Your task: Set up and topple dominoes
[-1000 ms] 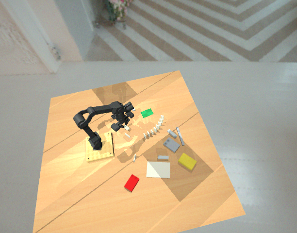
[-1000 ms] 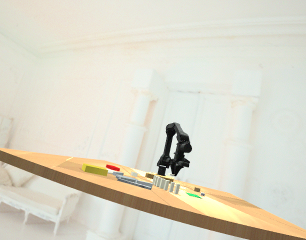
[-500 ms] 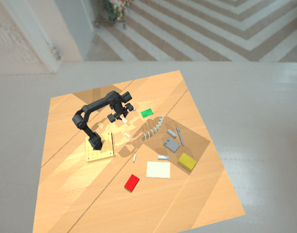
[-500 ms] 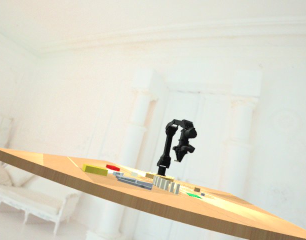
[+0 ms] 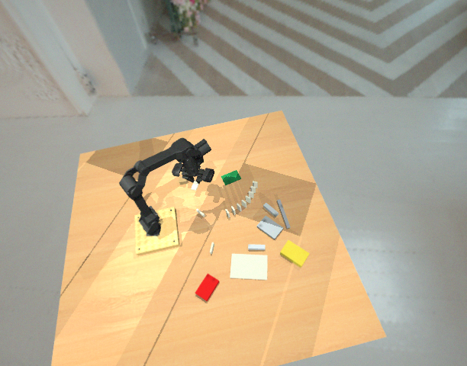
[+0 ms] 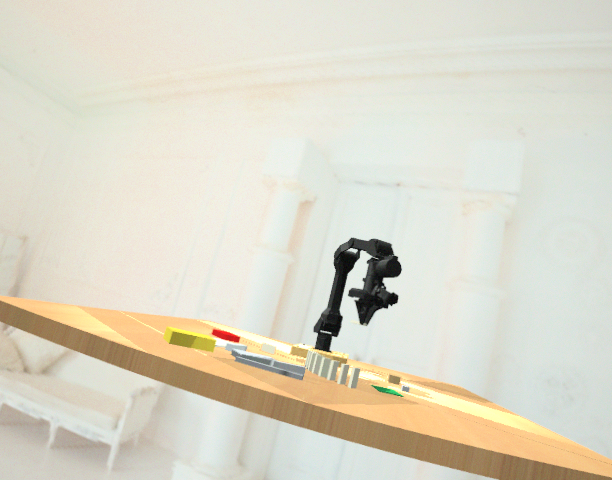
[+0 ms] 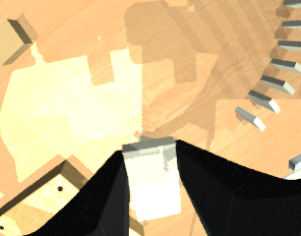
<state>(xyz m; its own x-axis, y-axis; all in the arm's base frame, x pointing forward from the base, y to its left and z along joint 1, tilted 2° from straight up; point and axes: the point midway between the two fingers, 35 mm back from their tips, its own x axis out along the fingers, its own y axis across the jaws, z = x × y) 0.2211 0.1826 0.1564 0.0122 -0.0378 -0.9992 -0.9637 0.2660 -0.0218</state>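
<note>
The green tile is 16 cm below my gripper tip, 15 cm ahead of it and 13 cm to the left of it. From my gripper tip the other things lie so: grey cube 17 cm to the left, 15 cm below, 3 cm ahead; tan block 15 cm below, 12 cm to the left, 11 cm behind; grey plate 34 cm ahead, 18 cm to the right, 15 cm below.
</note>
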